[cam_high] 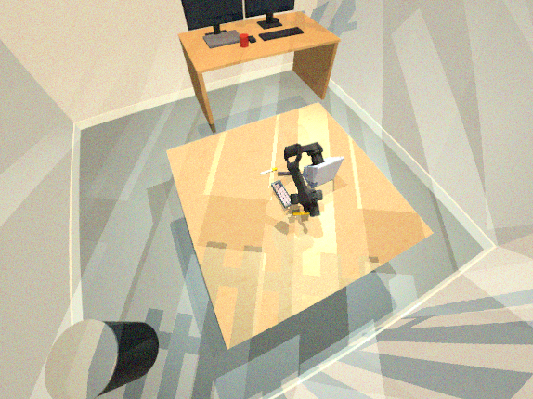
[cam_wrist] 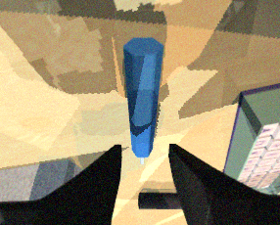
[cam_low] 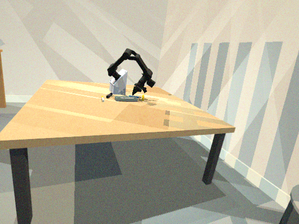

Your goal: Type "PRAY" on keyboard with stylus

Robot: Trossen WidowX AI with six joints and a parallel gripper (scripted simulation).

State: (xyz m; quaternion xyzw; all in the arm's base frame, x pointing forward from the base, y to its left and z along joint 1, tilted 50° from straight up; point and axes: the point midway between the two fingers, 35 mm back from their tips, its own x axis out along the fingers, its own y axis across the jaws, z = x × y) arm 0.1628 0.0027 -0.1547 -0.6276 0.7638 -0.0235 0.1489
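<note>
Right now the blue stylus is 2 cm to the right of my gripper tip, 2 cm below it and 1 cm behind it. From my gripper tip the other things lie so: dark marker (21 cm to the right, 1 cm below, 1 cm behind); then yellow cylinder (10 cm to the left, 3 cm ahead, 2 cm below); then small white pen (28 cm to the right, 8 cm ahead, 2 cm below).
</note>
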